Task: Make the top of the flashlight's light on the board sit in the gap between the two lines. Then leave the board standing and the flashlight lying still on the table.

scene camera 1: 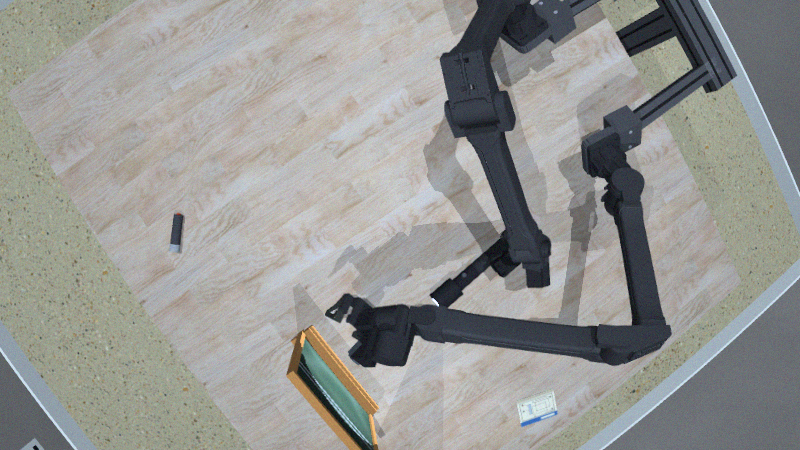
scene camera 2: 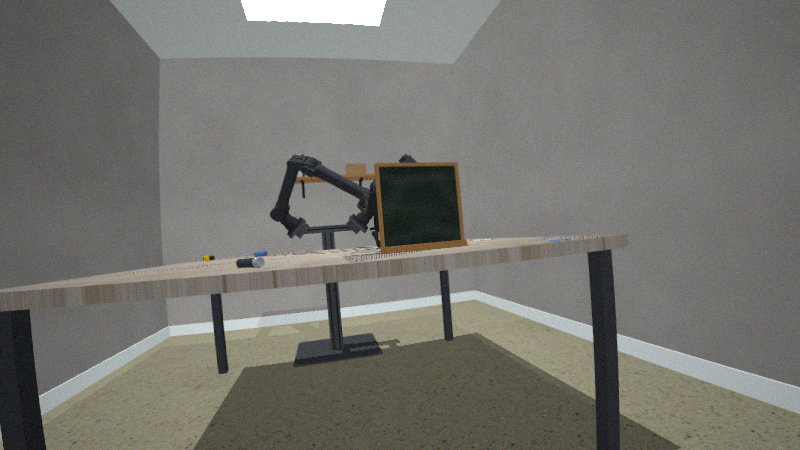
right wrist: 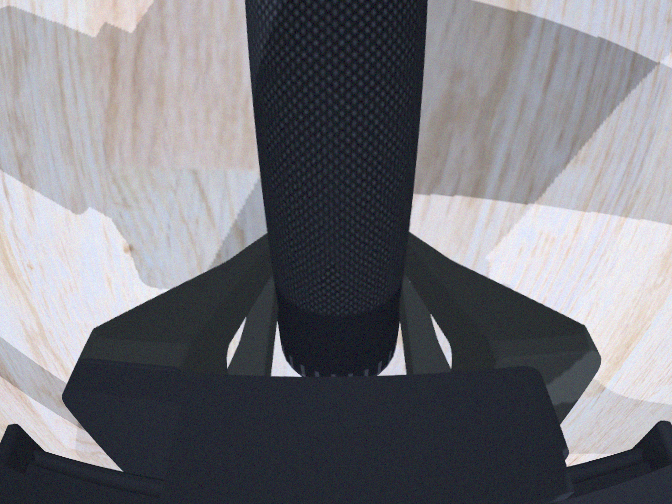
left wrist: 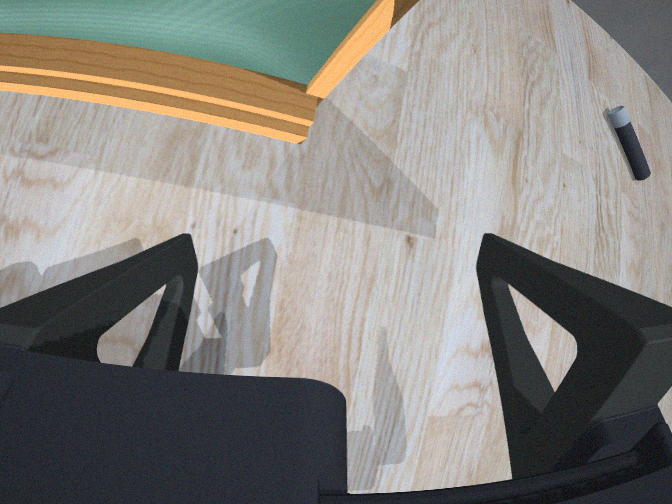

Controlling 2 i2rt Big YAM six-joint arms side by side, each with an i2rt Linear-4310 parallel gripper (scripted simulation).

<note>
I see my left gripper (scene camera 1: 339, 323), my right gripper (right wrist: 338, 248) and an orange-framed green board (scene camera 2: 419, 206).
The orange-framed green board is seen too in the left wrist view (left wrist: 264, 74). My left gripper also shows in the left wrist view (left wrist: 337, 249). The right wrist view does not show the orange-framed green board: it is out of frame.
</note>
